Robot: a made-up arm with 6 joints.
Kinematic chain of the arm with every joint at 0, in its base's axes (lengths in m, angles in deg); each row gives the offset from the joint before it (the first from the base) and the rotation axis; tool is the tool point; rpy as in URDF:
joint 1: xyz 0 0 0.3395 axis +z
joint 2: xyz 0 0 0 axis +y
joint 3: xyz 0.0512 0 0.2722 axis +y
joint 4: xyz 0.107 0 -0.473 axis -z
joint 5: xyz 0 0 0 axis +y
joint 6: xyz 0.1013 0 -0.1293 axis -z
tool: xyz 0 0 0 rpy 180 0 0
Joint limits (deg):
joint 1: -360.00..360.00
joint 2: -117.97..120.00
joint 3: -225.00..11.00
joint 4: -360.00..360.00
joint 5: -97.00..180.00
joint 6: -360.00..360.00
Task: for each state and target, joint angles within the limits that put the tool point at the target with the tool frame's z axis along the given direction. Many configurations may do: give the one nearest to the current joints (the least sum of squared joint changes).
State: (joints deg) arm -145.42 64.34 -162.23 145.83 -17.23 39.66
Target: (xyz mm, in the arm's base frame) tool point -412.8 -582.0 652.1 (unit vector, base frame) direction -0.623 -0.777 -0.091
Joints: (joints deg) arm -123.57 65.65 -190.67 172.08 -40.53 39.66
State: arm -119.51 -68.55 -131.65 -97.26 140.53 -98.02
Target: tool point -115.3 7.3 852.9 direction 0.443 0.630 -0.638
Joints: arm -125.27 -44.02 -85.58 -75.50 179.87 -98.02
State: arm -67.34 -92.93 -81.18 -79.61 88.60 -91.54
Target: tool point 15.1 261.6 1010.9 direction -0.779 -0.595 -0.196
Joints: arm -110.91 -72.70 -109.93 -32.03 103.53 -91.54
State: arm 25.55 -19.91 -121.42 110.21 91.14 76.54
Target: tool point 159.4 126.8 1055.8 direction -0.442 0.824 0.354
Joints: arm 3.39 -46.29 -82.34 121.57 94.91 76.54
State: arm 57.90 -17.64 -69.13 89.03 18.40 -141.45
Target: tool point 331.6 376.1 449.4 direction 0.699 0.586 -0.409
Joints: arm 65.17 -23.60 -37.53 84.07 -22.98 -141.45
